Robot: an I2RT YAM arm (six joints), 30 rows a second.
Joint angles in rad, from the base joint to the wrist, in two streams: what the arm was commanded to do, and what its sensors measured. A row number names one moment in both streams.
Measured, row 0:
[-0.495, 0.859, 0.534, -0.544, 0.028, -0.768]
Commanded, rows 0 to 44:
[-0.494, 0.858, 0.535, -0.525, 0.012, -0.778]
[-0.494, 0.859, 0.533, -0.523, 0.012, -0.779]
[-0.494, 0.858, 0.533, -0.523, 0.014, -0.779]
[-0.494, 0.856, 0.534, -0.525, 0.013, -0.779]
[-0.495, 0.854, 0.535, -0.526, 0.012, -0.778]
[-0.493, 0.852, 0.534, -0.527, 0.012, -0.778]
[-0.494, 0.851, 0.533, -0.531, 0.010, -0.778]
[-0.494, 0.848, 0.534, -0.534, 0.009, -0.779]
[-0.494, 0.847, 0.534, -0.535, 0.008, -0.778]
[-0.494, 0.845, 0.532, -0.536, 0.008, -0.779]
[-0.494, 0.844, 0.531, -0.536, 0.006, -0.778]
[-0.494, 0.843, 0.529, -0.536, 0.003, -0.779]
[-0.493, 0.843, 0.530, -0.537, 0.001, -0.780]
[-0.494, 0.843, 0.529, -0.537, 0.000, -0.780]
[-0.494, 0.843, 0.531, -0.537, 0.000, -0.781]
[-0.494, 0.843, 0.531, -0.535, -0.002, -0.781]
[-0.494, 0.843, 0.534, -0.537, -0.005, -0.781]
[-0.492, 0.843, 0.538, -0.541, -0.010, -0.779]
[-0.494, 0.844, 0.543, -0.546, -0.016, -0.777]
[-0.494, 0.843, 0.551, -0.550, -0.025, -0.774]
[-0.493, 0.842, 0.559, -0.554, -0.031, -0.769]
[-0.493, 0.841, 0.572, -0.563, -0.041, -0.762]
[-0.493, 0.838, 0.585, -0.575, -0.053, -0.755]
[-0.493, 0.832, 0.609, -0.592, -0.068, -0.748]
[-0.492, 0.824, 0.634, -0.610, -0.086, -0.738]
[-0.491, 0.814, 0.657, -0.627, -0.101, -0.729]
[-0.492, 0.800, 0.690, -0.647, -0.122, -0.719]
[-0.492, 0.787, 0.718, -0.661, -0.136, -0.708]
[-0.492, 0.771, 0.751, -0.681, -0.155, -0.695]
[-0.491, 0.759, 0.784, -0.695, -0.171, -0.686]
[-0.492, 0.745, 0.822, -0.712, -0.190, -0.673]
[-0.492, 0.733, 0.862, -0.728, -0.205, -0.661]
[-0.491, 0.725, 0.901, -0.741, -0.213, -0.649]
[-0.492, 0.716, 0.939, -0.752, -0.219, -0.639]
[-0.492, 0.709, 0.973, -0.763, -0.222, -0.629]
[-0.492, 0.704, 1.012, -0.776, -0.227, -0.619]
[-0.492, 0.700, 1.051, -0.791, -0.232, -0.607]
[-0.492, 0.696, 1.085, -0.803, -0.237, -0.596]
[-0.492, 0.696, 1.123, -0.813, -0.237, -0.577]
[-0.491, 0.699, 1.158, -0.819, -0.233, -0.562]
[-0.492, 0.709, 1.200, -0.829, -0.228, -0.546]
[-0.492, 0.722, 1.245, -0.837, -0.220, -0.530]
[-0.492, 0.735, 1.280, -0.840, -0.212, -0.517]
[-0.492, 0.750, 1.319, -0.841, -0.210, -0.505]
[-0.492, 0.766, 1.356, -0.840, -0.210, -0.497]
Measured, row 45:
[-0.495, 0.738, 1.266, -0.817, -0.180, -0.570]
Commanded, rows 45 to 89:
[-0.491, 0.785, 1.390, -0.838, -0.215, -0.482]
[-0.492, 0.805, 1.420, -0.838, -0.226, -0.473]
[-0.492, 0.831, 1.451, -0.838, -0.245, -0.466]
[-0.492, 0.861, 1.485, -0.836, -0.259, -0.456]
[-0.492, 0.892, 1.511, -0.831, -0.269, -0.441]
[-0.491, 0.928, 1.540, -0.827, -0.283, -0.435]
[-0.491, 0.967, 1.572, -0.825, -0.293, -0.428]
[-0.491, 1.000, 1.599, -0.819, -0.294, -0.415]
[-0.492, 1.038, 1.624, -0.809, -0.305, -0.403]
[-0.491, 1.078, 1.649, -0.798, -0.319, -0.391]
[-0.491, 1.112, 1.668, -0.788, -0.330, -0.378]
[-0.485, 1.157, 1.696, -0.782, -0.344, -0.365]
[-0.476, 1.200, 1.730, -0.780, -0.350, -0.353]
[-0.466, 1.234, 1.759, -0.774, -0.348, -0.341]
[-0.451, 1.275, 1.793, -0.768, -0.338, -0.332]
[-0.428, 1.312, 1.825, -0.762, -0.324, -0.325]
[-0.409, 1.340, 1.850, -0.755, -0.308, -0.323]
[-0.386, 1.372, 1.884, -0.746, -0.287, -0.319]
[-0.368, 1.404, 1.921, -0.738, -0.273, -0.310]
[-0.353, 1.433, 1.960, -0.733, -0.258, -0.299]
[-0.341, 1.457, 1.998, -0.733, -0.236, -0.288]
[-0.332, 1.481, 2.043, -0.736, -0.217, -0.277]
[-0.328, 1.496, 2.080, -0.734, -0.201, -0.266]
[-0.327, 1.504, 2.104, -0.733, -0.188, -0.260]
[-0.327, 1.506, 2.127, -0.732, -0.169, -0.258]
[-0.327, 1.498, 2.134, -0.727, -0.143, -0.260]
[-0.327, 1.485, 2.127, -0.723, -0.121, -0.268]
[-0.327, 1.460, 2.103, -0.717, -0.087, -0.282]
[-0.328, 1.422, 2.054, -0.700, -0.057, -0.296]
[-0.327, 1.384, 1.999, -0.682, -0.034, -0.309]
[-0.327, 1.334, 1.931, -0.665, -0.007, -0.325]
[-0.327, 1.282, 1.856, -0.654, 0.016, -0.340]
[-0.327, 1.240, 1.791, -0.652, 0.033, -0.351]
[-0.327, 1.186, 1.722, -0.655, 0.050, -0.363]
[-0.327, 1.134, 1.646, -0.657, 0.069, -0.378]
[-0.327, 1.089, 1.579, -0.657, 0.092, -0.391]
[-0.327, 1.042, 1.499, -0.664, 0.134, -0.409]
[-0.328, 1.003, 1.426, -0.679, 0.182, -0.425]
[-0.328, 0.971, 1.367, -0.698, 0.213, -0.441]
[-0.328, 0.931, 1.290, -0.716, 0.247, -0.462]
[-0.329, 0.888, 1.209, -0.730, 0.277, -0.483]
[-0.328, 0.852, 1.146, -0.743, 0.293, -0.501]
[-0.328, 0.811, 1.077, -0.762, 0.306, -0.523]
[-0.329, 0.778, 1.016, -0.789, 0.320, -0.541]
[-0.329, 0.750, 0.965, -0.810, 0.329, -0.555]
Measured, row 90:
[-0.333, 0.804, 1.063, -0.749, 0.228, -0.477]
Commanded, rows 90 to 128:
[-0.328, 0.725, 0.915, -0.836, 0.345, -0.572]
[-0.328, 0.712, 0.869, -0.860, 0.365, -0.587]
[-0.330, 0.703, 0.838, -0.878, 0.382, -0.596]
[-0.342, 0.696, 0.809, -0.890, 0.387, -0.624]
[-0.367, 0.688, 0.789, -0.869, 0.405, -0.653]
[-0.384, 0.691, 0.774, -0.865, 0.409, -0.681]
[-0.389, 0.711, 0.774, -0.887, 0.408, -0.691]
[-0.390, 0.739, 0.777, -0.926, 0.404, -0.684]
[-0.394, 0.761, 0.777, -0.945, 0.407, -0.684]
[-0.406, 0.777, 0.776, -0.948, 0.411, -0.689]
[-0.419, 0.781, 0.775, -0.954, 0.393, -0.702]
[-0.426, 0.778, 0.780, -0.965, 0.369, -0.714]
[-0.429, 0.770, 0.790, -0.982, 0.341, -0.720]
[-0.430, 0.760, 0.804, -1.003, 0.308, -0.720]
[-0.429, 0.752, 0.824, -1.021, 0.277, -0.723]
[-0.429, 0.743, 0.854, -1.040, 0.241, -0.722]
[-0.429, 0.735, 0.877, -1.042, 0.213, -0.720]
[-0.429, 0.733, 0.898, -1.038, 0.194, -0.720]
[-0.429, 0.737, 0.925, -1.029, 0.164, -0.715]
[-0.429, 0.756, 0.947, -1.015, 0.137, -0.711]
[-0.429, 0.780, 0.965, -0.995, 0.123, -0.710]
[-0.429, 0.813, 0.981, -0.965, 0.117, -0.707]
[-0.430, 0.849, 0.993, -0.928, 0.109, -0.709]
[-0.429, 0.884, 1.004, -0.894, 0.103, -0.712]
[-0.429, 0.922, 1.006, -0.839, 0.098, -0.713]
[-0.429, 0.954, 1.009, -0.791, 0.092, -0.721]
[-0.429, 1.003, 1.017, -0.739, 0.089, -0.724]
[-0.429, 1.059, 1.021, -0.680, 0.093, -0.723]
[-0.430, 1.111, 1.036, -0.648, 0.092, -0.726]
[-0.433, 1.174, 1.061, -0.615, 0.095, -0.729]
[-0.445, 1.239, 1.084, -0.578, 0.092, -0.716]
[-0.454, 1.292, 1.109, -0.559, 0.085, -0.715]
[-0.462, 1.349, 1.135, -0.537, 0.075, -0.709]
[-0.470, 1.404, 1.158, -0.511, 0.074, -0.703]
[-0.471, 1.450, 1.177, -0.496, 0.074, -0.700]
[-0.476, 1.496, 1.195, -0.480, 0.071, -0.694]
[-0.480, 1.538, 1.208, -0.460, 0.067, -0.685]
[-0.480, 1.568, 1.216, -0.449, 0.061, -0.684]
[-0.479, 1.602, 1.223, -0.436, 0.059, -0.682]
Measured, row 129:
[-0.474, 1.560, 1.182, -0.519, 0.081, -0.705]
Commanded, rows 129 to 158:
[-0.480, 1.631, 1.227, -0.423, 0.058, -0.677]
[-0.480, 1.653, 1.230, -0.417, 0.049, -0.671]
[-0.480, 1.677, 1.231, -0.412, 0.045, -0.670]
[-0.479, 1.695, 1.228, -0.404, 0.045, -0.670]
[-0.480, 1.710, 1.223, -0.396, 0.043, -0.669]
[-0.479, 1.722, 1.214, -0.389, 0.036, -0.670]
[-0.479, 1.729, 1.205, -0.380, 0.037, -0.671]
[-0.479, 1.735, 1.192, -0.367, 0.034, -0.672]
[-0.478, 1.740, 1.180, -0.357, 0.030, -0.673]
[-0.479, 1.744, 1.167, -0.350, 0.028, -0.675]
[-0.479, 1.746, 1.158, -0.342, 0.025, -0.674]
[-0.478, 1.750, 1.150, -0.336, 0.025, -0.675]
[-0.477, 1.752, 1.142, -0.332, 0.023, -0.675]
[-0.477, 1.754, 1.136, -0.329, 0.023, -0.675]
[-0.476, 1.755, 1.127, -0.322, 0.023, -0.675]
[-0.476, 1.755, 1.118, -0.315, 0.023, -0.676]
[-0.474, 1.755, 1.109, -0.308, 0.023, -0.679]
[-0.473, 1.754, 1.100, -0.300, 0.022, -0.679]
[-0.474, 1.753, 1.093, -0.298, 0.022, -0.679]
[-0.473, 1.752, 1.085, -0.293, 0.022, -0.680]
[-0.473, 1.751, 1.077, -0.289, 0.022, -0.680]
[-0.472, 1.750, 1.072, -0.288, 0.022, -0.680]
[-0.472, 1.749, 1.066, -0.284, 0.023, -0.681]
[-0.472, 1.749, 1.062, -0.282, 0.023, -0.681]
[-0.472, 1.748, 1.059, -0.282, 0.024, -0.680]
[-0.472, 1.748, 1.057, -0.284, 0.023, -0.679]
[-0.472, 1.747, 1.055, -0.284, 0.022, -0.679]
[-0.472, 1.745, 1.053, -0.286, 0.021, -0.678]
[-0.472, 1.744, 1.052, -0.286, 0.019, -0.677]
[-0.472, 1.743, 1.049, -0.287, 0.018, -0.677]
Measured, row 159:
[-0.477, 1.755, 1.052, -0.306, 0.029, -0.690]
